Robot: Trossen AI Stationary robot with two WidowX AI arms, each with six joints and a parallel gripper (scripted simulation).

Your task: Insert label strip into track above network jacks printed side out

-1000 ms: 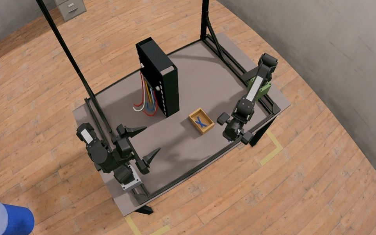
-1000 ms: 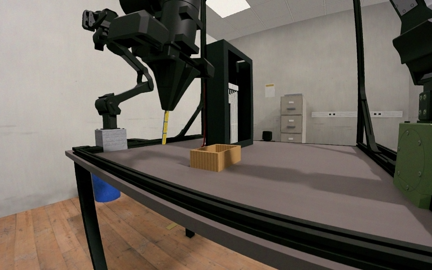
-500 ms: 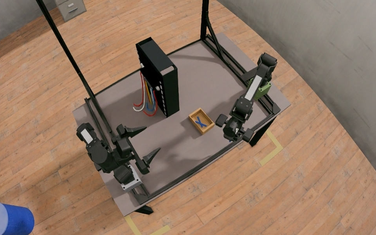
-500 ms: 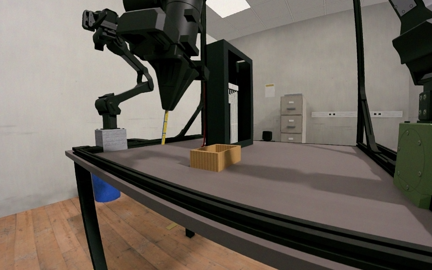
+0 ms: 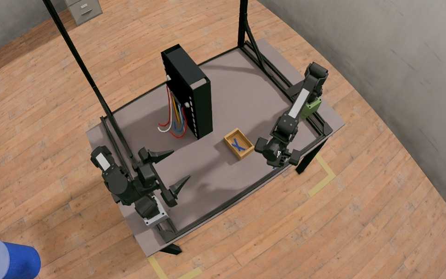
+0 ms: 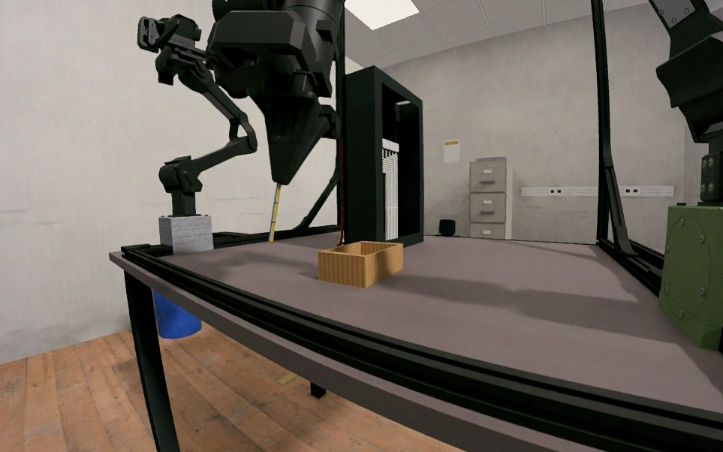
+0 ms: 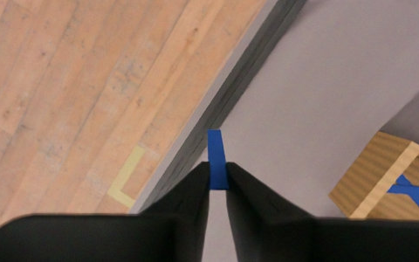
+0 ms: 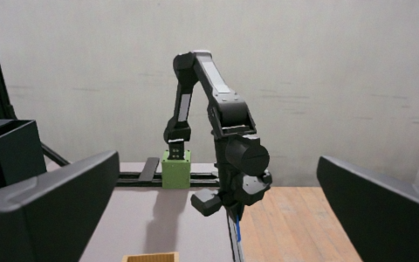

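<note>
Now: the label strip 10 mm ahead of my left hand, 10 mm to the right of it and 50 mm below it. From my left hand the other things lie so: wooden box 190 mm behind, 40 mm to the right, 150 mm below; black patch panel 460 mm behind, 160 mm to the right, 40 mm above.
</note>
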